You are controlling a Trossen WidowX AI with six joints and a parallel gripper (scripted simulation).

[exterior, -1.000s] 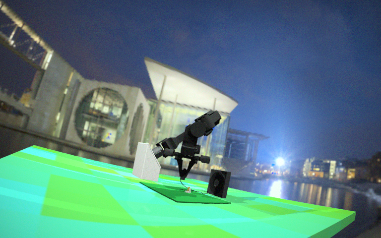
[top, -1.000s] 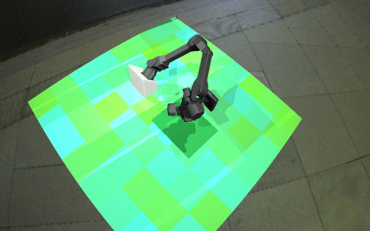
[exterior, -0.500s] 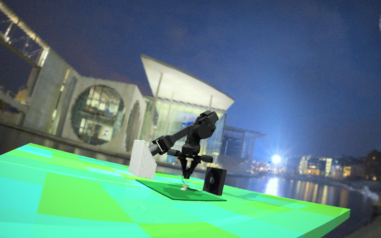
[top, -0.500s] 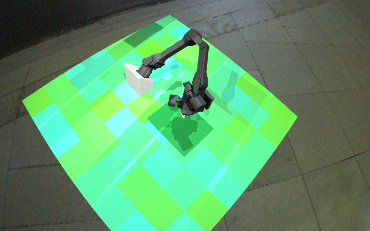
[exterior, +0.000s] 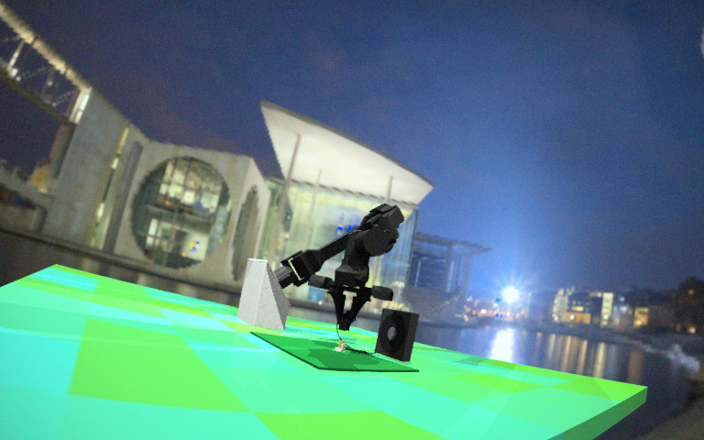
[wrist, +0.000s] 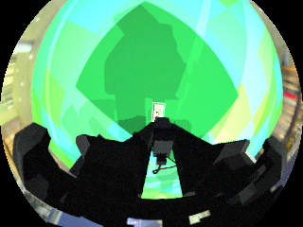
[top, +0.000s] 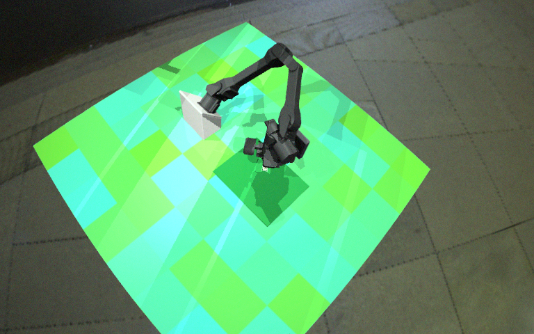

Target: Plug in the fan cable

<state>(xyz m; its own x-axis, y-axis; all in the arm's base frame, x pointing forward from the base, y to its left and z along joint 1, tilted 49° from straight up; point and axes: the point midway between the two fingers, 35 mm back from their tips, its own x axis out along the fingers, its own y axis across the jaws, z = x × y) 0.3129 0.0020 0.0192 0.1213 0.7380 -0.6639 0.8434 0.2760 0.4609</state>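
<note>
The dark green board is 8 cm below my gripper tip, 4 cm to the right of it and 2 cm ahead of it. From my gripper tip the other things lie so: black fan: 15 cm to the left, 2 cm ahead, 1 cm below; then dark fan plug: 1 cm to the left, 1 cm above.
</note>
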